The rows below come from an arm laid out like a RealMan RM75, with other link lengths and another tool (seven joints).
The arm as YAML. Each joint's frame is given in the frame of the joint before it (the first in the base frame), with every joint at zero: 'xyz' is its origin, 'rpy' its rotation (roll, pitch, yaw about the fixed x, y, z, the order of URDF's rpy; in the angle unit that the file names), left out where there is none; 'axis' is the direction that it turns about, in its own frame. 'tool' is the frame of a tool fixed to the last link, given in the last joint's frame.
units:
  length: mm
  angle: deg
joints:
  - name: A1
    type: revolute
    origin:
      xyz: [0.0, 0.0, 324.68]
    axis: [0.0, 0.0, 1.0]
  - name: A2
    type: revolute
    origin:
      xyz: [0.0, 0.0, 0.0]
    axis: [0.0, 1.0, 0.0]
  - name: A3
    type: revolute
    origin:
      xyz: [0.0, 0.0, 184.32]
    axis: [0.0, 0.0, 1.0]
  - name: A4
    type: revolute
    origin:
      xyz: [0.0, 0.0, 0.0]
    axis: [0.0, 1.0, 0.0]
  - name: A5
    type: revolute
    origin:
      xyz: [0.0, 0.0, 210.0]
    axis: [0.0, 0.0, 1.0]
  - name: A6
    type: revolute
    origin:
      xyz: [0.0, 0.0, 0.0]
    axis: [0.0, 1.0, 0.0]
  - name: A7
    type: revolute
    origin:
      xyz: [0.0, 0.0, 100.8]
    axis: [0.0, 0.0, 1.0]
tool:
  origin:
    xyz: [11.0, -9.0, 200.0]
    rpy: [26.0, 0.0, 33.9]
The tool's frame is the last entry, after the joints.
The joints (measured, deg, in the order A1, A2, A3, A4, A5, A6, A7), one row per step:
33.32, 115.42, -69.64, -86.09, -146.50, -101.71, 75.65
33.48, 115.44, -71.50, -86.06, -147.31, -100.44, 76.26
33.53, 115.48, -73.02, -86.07, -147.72, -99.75, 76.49
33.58, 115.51, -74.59, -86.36, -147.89, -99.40, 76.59
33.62, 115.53, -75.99, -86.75, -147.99, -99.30, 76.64
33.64, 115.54, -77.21, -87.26, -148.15, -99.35, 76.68
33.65, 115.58, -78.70, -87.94, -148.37, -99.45, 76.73
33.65, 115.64, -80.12, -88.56, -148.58, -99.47, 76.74
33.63, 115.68, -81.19, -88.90, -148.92, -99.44, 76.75
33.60, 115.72, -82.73, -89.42, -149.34, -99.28, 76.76
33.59, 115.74, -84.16, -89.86, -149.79, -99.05, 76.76
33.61, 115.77, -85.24, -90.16, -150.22, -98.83, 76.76
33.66, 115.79, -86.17, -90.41, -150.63, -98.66, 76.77
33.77, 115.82, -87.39, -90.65, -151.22, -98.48, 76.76
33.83, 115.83, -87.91, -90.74, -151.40, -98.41, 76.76
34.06, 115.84, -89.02, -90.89, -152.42, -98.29, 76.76
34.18, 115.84, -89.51, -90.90, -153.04, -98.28, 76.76
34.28, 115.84, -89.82, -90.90, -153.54, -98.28, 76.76
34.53, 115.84, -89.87, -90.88, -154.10, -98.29, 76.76
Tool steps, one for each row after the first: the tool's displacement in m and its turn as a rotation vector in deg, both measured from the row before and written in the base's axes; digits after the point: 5 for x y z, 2 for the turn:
0.00038, 0.00334, -0.00271, 0.21, -1.26, 0.77
-0.00014, 0.00051, -0.00321, -0.32, -0.90, 0.75
-0.00177, -0.00080, -0.00354, -0.65, -0.81, 1.03
-0.00191, -0.00153, -0.00310, -0.73, -0.73, 0.97
-0.00169, -0.00155, -0.00216, -0.63, -0.73, 0.90
-0.00216, -0.00209, -0.00266, -0.78, -0.88, 1.12
-0.00215, -0.00187, -0.00274, -0.73, -0.80, 1.11
-0.00030, -0.00129, -0.00176, -0.49, -0.75, 0.71
-0.00106, -0.00133, -0.00256, -0.62, -0.98, 1.13
-0.00085, -0.00077, -0.00220, -0.50, -0.93, 1.09
-0.00054, -0.00024, -0.00155, -0.32, -0.74, 0.85
-0.00045, -0.00012, -0.00120, -0.26, -0.68, 0.74
-0.00021, -0.00031, -0.00157, -0.40, -0.96, 0.94
-0.00035, -0.00029, -0.00089, -0.21, -0.35, 0.40
0.00115, 0.00094, 0.00017, -0.13, -1.31, 0.89
0.00134, 0.00058, 0.00062, 0.00, -0.75, 0.34
0.00109, 0.00067, 0.00076, 0.06, -0.57, 0.23
0.00045, 0.00189, 0.00170, 0.27, -0.49, 0.24

